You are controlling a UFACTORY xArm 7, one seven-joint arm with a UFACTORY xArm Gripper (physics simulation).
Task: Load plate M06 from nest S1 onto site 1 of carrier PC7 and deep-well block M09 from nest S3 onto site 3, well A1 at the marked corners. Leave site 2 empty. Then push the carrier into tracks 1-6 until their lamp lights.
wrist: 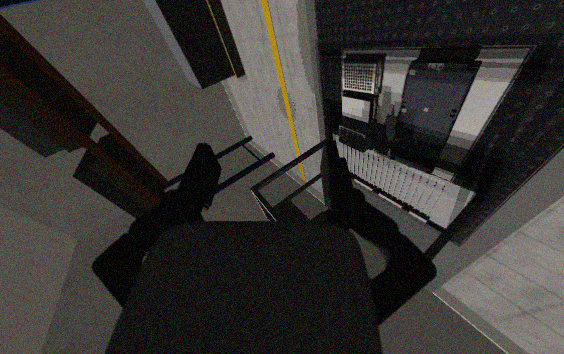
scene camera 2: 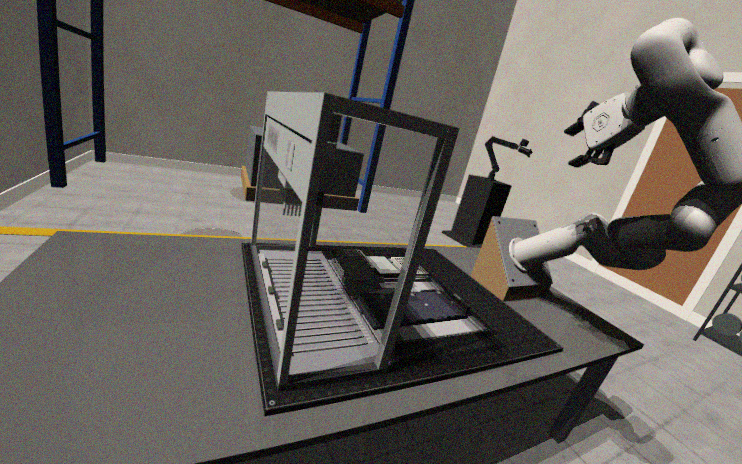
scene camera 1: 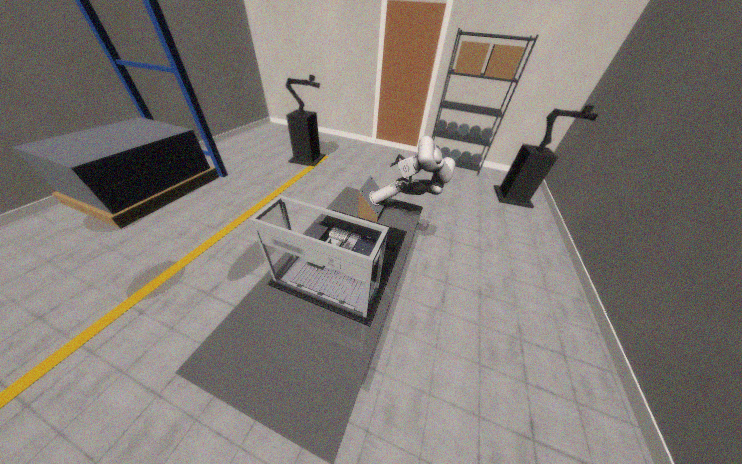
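My gripper is open and empty, raised in the air above the arm's base, well apart from the labware. A white gridded labware piece and a plain white-topped piece sit side by side behind the tracks. A flat dark blue panel lies beside them; I cannot tell whether it is carrier PC7. The pale slatted track deck lies inside the framed machine. The M06, M09, nest and site labels and the lamp cannot be made out.
The machine's upright frame and overhead front panel stand around the track deck, on a black baseplate. The baseplate rests on a grey table. The arm's angled mount stands at the table's far end.
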